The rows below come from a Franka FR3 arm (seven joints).
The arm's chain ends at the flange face. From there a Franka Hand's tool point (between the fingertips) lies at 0.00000 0.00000 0.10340 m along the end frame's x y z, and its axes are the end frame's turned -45 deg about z.
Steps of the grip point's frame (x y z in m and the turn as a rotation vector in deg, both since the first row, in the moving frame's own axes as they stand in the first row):
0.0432 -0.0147 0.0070 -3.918 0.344 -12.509
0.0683 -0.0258 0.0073 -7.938 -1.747 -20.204
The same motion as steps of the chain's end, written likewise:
0.0143 -0.0449 0.0072 -2.527 3.014 -12.509
0.0202 -0.0772 0.0083 -6.848 4.378 -20.204

